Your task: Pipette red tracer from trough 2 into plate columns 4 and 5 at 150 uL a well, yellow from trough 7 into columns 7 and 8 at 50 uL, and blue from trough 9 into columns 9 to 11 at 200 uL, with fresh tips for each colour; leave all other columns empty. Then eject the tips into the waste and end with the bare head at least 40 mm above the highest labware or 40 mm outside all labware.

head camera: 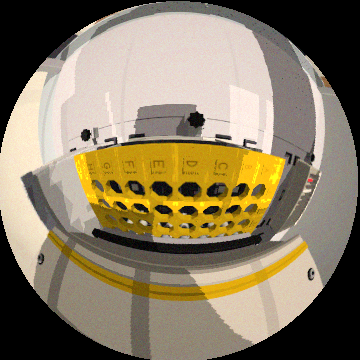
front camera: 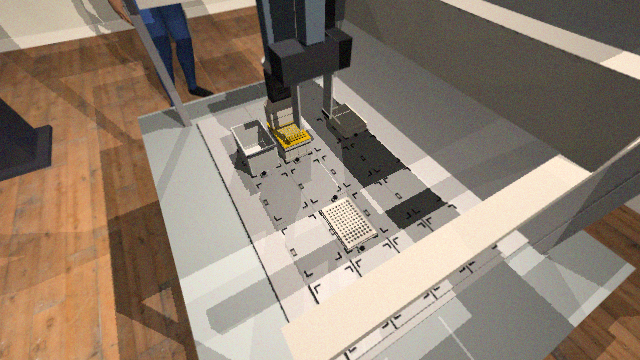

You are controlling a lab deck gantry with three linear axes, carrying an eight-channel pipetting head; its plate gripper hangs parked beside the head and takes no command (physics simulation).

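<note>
The pipetting head [front camera: 281, 111] [head camera: 175, 320] is low over the rear of the yellow tip rack [front camera: 299, 140] [head camera: 172, 152]; its black lower bar hides its nozzles and the rack's far part in the head view. The nearest rack holes look dark and empty. The parked plate gripper [front camera: 314, 119] hangs beside the head, its two fingers apart with nothing seen between them. The trough block [front camera: 348, 121] [head camera: 299, 202] stands right of the rack; a little red shows in the head view. The white well plate [front camera: 348, 222] lies nearer the front camera, no colour visible in its wells.
The open waste bin [front camera: 262, 161] [head camera: 42, 200] stands close to the rack's left side. A pale beam [front camera: 440, 250] crosses the front of the deck. A slanted grey post [front camera: 160, 75] stands at the back left, with a person's legs [front camera: 181, 50] behind it.
</note>
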